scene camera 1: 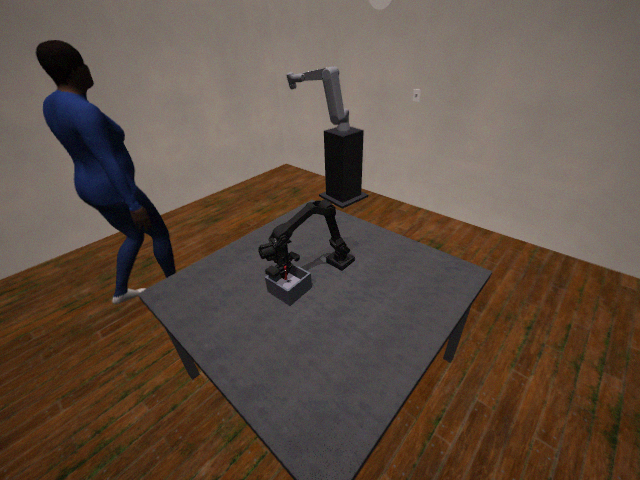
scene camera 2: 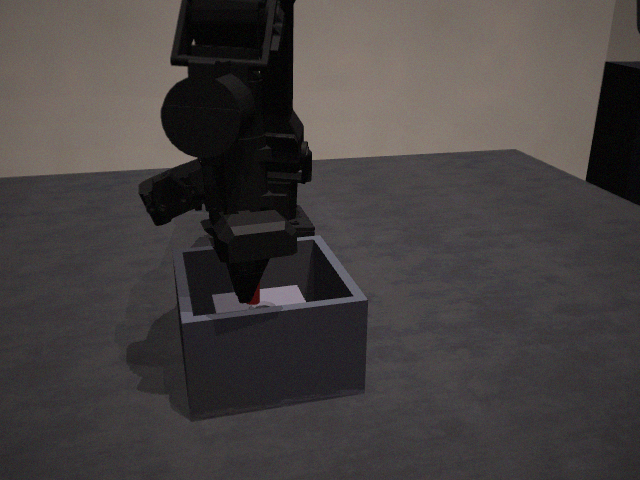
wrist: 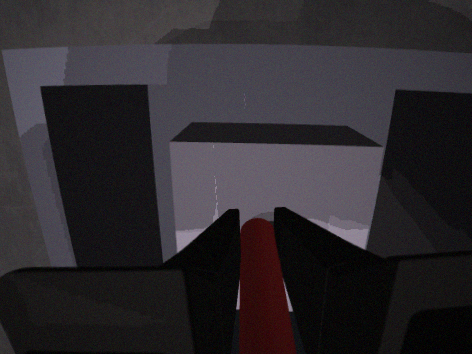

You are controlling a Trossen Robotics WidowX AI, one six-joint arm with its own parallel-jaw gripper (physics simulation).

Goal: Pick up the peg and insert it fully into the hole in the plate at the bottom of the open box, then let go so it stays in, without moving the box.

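Places are measured from the arm's base along level axes (x right, y ahead, z up), in millimetres.
Where they show: gripper, fingertip midpoint: [scene camera 1: 284, 277] [scene camera 2: 243, 298] [wrist: 256, 219]; arm's base at its link origin: [scene camera 1: 340, 258].
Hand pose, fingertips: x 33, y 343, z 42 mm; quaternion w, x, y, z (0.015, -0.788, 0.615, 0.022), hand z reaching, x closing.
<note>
Each offset is from my fingertips to the top centre of the thing. "spot": to the spot under its first point. Level surfaces: height alone.
The open grey box {dz +22, dx -18, dy -11 mm} [scene camera 1: 289, 295] [scene camera 2: 279, 356] [wrist: 115, 65] stands on the table. A pale plate {dz -15, dx -18, dy -11 mm} [scene camera 2: 289, 294] [wrist: 275, 175] lies at its bottom. My gripper [scene camera 1: 284, 271] [scene camera 2: 249, 299] [wrist: 256, 219] is shut on the red peg {dz +76, dx -10, dy -4 mm} [scene camera 1: 285, 276] [scene camera 2: 255, 296] [wrist: 262, 280], with its fingers reaching down inside the box walls. The peg is roughly upright, its lower end close to the plate's hole ring {spot: dz -19, dx -21, dy -20 mm} [scene camera 2: 266, 305]. In the wrist view the peg's tip and the fingers cover most of the ring and the hole. I cannot tell whether the tip is in the hole.
The box walls surround the fingers, and the near wall hides the lower part of the plate in scene camera 2. The table {dz -77 mm} [scene camera 1: 330, 372] [scene camera 2: 465, 361] carries my arm's base [scene camera 1: 340, 259]. Beyond it are a person in blue [scene camera 1: 98, 149] and a grey arm on a black pedestal [scene camera 1: 343, 165].
</note>
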